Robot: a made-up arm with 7 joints. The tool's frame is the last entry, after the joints.
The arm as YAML. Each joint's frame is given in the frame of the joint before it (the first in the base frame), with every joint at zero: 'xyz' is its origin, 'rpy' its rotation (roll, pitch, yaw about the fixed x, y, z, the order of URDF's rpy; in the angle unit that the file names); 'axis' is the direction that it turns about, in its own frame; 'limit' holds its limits. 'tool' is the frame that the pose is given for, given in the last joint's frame.
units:
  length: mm
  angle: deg
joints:
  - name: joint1
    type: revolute
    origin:
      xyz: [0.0, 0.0, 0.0]
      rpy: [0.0, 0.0, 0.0]
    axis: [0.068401, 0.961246, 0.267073]
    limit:
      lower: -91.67
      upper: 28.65
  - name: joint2
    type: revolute
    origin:
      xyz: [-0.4, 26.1, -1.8]
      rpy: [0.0, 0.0, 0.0]
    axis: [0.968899, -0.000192, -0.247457]
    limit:
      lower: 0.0
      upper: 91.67
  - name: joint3
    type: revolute
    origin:
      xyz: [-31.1, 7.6, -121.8]
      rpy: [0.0, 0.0, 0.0]
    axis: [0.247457, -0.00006, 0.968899]
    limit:
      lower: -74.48
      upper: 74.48
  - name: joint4
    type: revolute
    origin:
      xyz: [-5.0, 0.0, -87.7]
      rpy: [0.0, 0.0, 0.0]
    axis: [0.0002, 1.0, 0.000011]
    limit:
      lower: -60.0
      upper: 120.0
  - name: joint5
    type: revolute
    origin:
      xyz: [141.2, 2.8, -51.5]
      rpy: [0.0, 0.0, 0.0]
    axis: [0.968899, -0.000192, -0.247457]
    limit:
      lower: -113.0
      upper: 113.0
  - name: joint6
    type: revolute
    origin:
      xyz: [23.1, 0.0, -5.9]
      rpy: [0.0, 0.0, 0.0]
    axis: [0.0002, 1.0, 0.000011]
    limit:
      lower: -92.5
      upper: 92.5
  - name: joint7
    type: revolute
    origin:
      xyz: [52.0, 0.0, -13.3]
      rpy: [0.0, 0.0, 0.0]
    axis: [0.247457, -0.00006, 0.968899]
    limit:
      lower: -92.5
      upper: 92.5
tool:
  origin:
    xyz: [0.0, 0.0, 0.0]
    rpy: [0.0, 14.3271, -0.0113]
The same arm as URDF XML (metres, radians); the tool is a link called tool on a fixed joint. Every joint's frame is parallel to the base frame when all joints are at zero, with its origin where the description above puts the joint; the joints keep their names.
<robot name="arm">
<link name="base"/>
<link name="link1"/>
<link name="link2"/>
<link name="link3"/>
<link name="link4"/>
<link name="link5"/>
<link name="link6"/>
<link name="link7"/>
<link name="tool"/>
<joint name="joint1" type="revolute"><parent link="base"/><child link="link1"/><origin xyz="0 0 0"/><axis xyz="0.068403 0.961235 0.26711"/><limit lower="-1.5999" upper="0.5"/></joint>
<joint name="joint2" type="revolute"><parent link="link1"/><child link="link2"/><origin xyz="-0.0004 0.0261 -0.0018"/><axis xyz="0.968889 -0.0002 -0.247497"/><limit lower="0" upper="1.5999"/></joint>
<joint name="joint3" type="revolute"><parent link="link2"/><child link="link3"/><origin xyz="-0.0311 0.0076 -0.1218"/><axis xyz="0.247497 -0.0001 0.968889"/><limit lower="-1.2999" upper="1.2999"/></joint>
<joint name="joint4" type="revolute"><parent link="link3"/><child link="link4"/><origin xyz="-0.005 0 -0.0877"/><axis xyz="0.0002 1 0"/><limit lower="-1.0472" upper="2.0944"/></joint>
<joint name="joint5" type="revolute"><parent link="link4"/><child link="link5"/><origin xyz="0.1412 0.0028 -0.0515"/><axis xyz="0.968889 -0.0002 -0.247497"/><limit lower="-1.9722" upper="1.9722"/></joint>
<joint name="joint6" type="revolute"><parent link="link5"/><child link="link6"/><origin xyz="0.0231 0 -0.0059"/><axis xyz="0.0002 1 0"/><limit lower="-1.6144" upper="1.6144"/></joint>
<joint name="joint7" type="revolute"><parent link="link6"/><child link="link7"/><origin xyz="0.052 0 -0.0133"/><axis xyz="0.247497 -0.0001 0.968889"/><limit lower="-1.6144" upper="1.6144"/></joint>
<joint name="tool_joint" type="fixed"><parent link="link7"/><child link="tool"/><origin xyz="0 0 0" rpy="0 0.2501 -0.0002"/></joint>
</robot>

